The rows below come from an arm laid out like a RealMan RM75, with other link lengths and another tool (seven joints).
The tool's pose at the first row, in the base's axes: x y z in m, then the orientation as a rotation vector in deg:
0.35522 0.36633 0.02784 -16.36 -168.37 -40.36
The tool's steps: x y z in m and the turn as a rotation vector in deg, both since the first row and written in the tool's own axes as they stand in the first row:
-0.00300 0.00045 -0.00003 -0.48 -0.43 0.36
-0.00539 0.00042 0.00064 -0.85 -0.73 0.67
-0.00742 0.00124 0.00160 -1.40 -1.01 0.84
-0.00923 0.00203 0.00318 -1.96 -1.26 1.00
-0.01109 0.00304 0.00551 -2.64 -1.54 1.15
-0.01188 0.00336 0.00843 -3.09 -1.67 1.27
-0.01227 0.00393 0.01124 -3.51 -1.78 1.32
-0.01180 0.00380 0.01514 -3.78 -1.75 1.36
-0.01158 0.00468 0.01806 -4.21 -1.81 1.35
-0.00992 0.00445 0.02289 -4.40 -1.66 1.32
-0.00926 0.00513 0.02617 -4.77 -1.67 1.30
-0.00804 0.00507 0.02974 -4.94 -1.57 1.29
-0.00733 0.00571 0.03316 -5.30 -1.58 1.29
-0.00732 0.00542 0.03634 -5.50 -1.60 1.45
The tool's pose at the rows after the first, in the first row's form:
0.35824 0.36624 0.02763 -17.11 -168.52 -41.06
0.36053 0.36614 0.02667 -17.73 -168.59 -41.59
0.36263 0.36698 0.02588 -18.15 -168.63 -42.40
0.36447 0.36811 0.02456 -18.54 -168.65 -43.24
0.36635 0.36977 0.02266 -18.95 -168.65 -44.26
0.36702 0.37127 0.02010 -19.22 -168.59 -44.92
0.36735 0.37299 0.01780 -19.38 -168.54 -45.55
0.36663 0.37474 0.01435 -19.45 -168.41 -45.95
0.36643 0.37688 0.01218 -19.50 -168.34 -46.60
0.36447 0.37915 0.00804 -19.40 -168.15 -46.87
0.36377 0.38135 0.00552 -19.41 -168.04 -47.43
0.36236 0.38313 0.00251 -19.36 -167.89 -47.67
0.36160 0.38536 -0.00014 -19.40 -167.78 -48.21
0.36134 0.38657 -0.00309 -19.66 -167.68 -48.48

